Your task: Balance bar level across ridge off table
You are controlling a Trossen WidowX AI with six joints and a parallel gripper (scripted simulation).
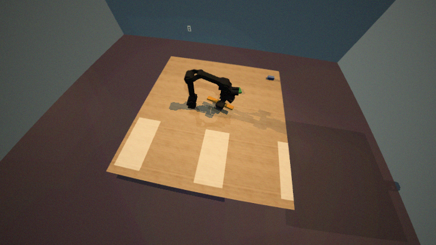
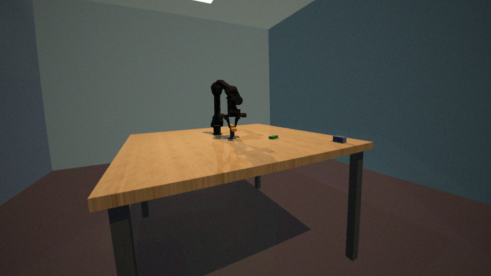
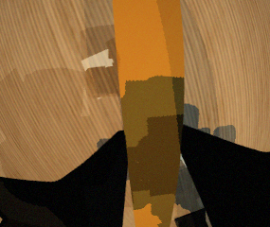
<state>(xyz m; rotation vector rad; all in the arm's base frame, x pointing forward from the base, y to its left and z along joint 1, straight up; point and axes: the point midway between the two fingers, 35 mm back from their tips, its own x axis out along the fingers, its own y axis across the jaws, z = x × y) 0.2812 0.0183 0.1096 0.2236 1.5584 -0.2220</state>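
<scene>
The orange bar is 3 cm behind my gripper tip and 1 cm to the left of it. Also, from my gripper tip: blue block (48 cm to the left, 46 cm ahead, 6 cm below); green block (24 cm to the left, 13 cm ahead, 7 cm below).
</scene>
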